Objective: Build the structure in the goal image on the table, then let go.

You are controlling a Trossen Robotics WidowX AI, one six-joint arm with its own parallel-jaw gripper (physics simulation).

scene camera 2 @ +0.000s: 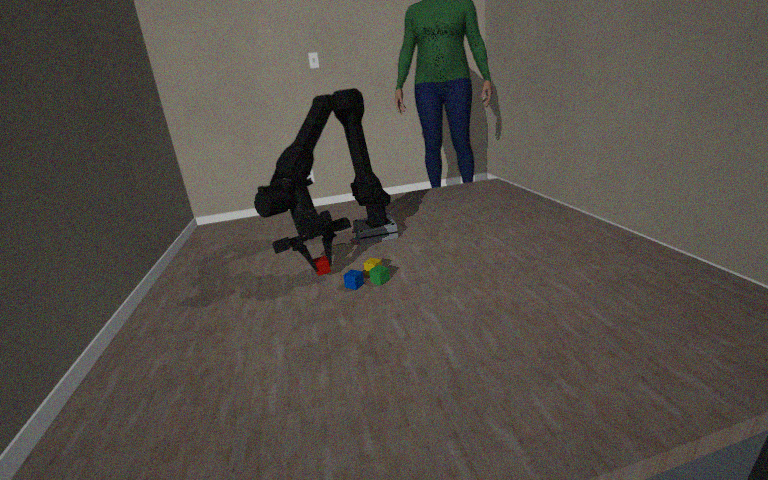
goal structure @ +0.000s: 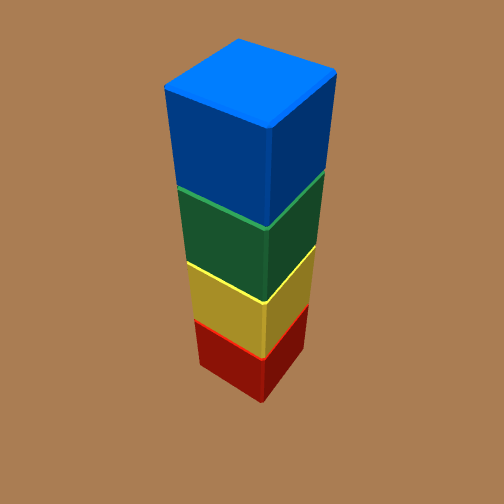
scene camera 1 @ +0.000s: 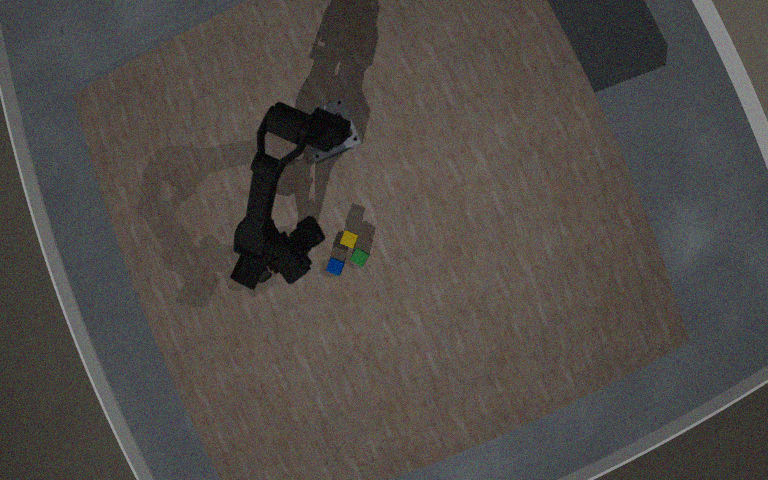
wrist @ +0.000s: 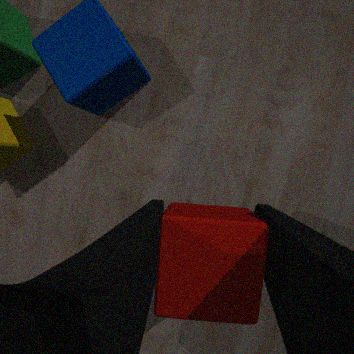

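Observation:
My gripper [scene camera 2: 323, 264] [wrist: 208, 213] is shut on a red cube [scene camera 2: 322, 266] [wrist: 207, 265], with one finger on each side of it. The arm hides this cube in scene camera 1, and its height above the table is hard to tell. A blue cube [scene camera 1: 335, 266] [scene camera 2: 353, 279] [wrist: 85, 55], a green cube [scene camera 1: 359, 257] [scene camera 2: 379, 275] [wrist: 12, 30] and a yellow cube [scene camera 1: 348, 238] [scene camera 2: 372, 264] [wrist: 6, 131] sit close together beside the gripper. The green and yellow cubes are partly cut off in the wrist view.
The wood-patterned table [scene camera 1: 481, 283] [scene camera 2: 453, 367] bears the arm's grey base plate [scene camera 1: 352, 139] [scene camera 2: 390, 228], which stands behind the cubes. The arm's shadows fall across the table. A person in a green top [scene camera 2: 441, 45] stands by the far wall.

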